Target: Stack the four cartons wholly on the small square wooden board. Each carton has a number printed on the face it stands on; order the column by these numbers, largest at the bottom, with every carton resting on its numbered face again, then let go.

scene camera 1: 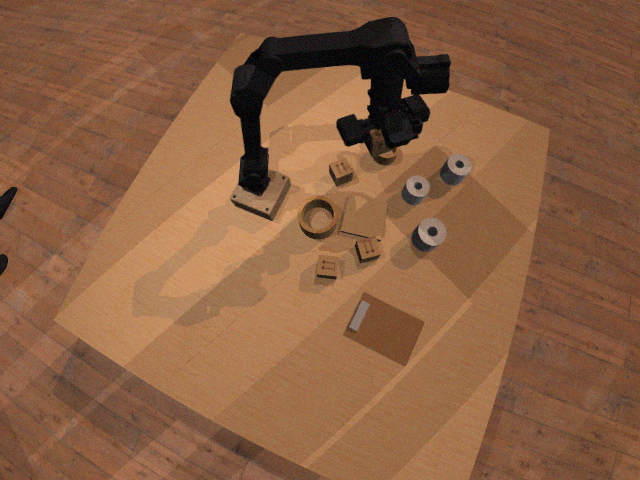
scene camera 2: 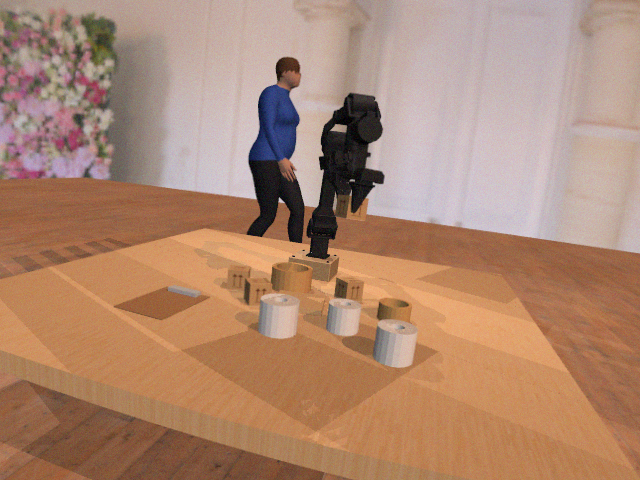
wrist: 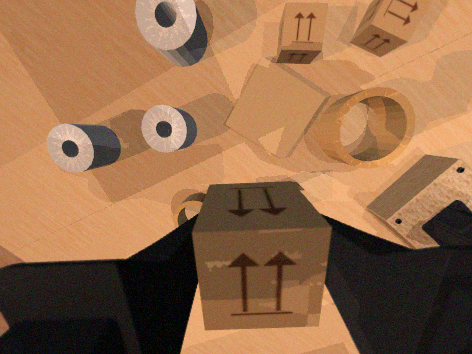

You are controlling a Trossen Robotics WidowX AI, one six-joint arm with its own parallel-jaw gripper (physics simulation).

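Where they show: gripper, fingertip midpoint: point(scene camera 1: 380, 144) point(scene camera 2: 347, 211) point(wrist: 253, 216); arm's base, link origin: point(scene camera 1: 256, 183) point(scene camera 2: 318, 255) point(wrist: 451, 226).
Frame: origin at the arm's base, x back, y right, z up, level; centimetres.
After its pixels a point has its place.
Note:
My gripper point(scene camera 1: 381, 138) {z 18.7, x -30.5, y -13.3 cm} point(scene camera 2: 355, 207) {z 18.7, x -30.5, y -13.3 cm} point(wrist: 253, 216) {z 18.7, x -30.5, y -13.3 cm} is shut on a carton point(scene camera 1: 378, 143) {z 21.6, x -30.3, y -11.2 cm} point(scene camera 2: 361, 210) {z 19.5, x -30.9, y -16.8 cm} point(wrist: 262, 280) {z 22.4, x -29.5, y -14.0 cm}, held well above the table. Arrows show on two of its faces in the wrist view; its number does not show. The square wooden board point(scene camera 1: 364, 217) {z -4.5, x -32.9, y -4.3 cm} point(wrist: 275, 110) {z -4.5, x -32.7, y -4.3 cm} has no carton on it. One carton point(scene camera 1: 368, 250) {z -0.3, x -37.4, y 5.9 cm} point(scene camera 2: 256, 290) {z -1.8, x -40.1, y 4.3 cm} point(wrist: 302, 30) {z -0.3, x -37.1, y 4.6 cm} stands by the board's edge, another point(scene camera 1: 327, 268) {z -0.3, x -29.2, y 14.8 cm} point(scene camera 2: 239, 276) {z -1.9, x -31.5, y 12.7 cm} point(wrist: 387, 22) {z -0.3, x -29.3, y 12.0 cm} stands beyond it. A third carton point(scene camera 1: 341, 171) {z -0.3, x -21.5, y -13.6 cm} point(scene camera 2: 349, 288) {z -1.9, x -24.2, y -15.3 cm} stands between arm base and small ring. Their numbered faces are hidden.
A large ring point(scene camera 1: 318, 235) {z -1.8, x -23.1, y 6.9 cm} point(scene camera 2: 292, 281) {z -2.3, x -25.8, y -0.1 cm} point(wrist: 332, 137) {z 0.2, x -24.0, y -2.5 cm} stands beside the board. A small ring point(scene camera 2: 394, 313) {z -2.9, x -34.8, y -28.2 cm} stands beneath the held carton. Three pale rolls point(scene camera 1: 415, 196) {z -0.1, x -44.3, y -14.5 cm} point(scene camera 1: 453, 176) {z -0.8, x -53.2, y -26.2 cm} point(scene camera 1: 428, 243) {z 1.1, x -51.7, y -2.0 cm} stand on the board's other side. A brown sheet point(scene camera 1: 392, 330) {z -5.5, x -51.9, y 22.7 cm} point(scene camera 2: 155, 304) {z -5.4, x -52.8, y 23.3 cm} carries a grey bar point(scene camera 1: 359, 316) {z -4.5, x -42.1, y 22.7 cm} point(scene camera 2: 183, 291) {z -4.7, x -43.2, y 22.1 cm}.

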